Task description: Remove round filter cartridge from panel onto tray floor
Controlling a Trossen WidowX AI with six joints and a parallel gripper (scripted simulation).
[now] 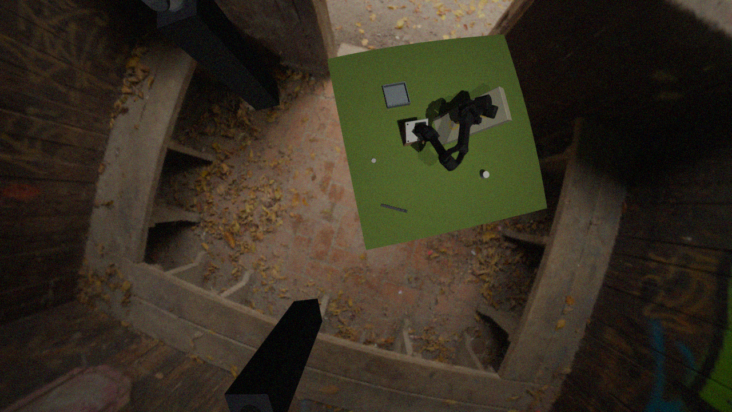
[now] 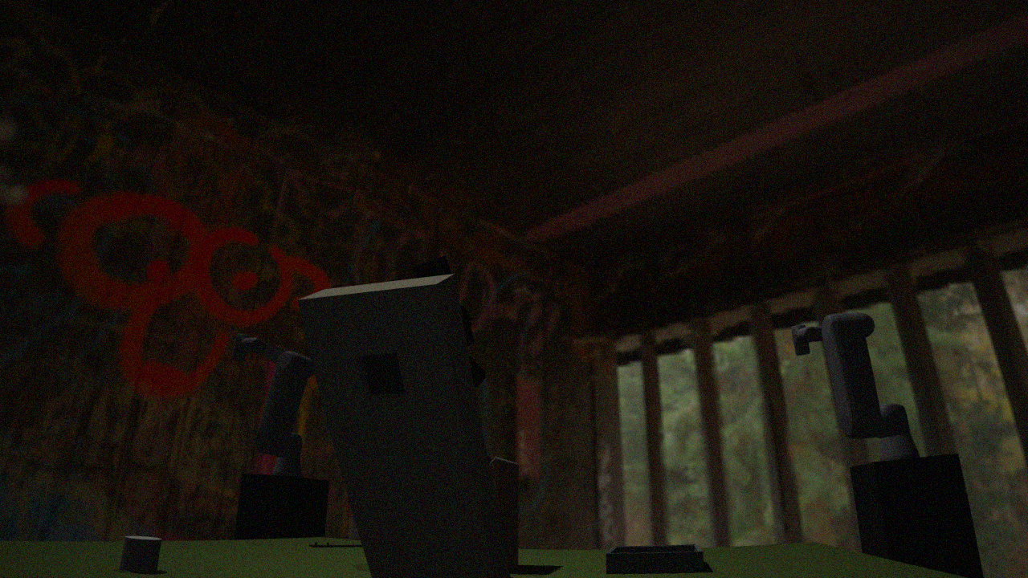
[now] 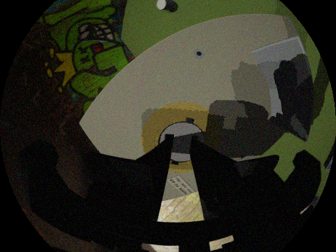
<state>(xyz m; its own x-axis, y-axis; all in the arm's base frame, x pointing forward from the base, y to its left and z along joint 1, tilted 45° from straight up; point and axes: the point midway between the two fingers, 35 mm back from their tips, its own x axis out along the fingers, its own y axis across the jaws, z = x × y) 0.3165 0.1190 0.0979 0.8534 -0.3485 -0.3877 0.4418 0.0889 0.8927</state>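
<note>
My gripper tip is now 1 cm short of the round filter cartridge and 1 cm above it. From my gripper tip the other things lie so: grey tray (42 cm behind, 27 cm to the left, 27 cm below).
</note>
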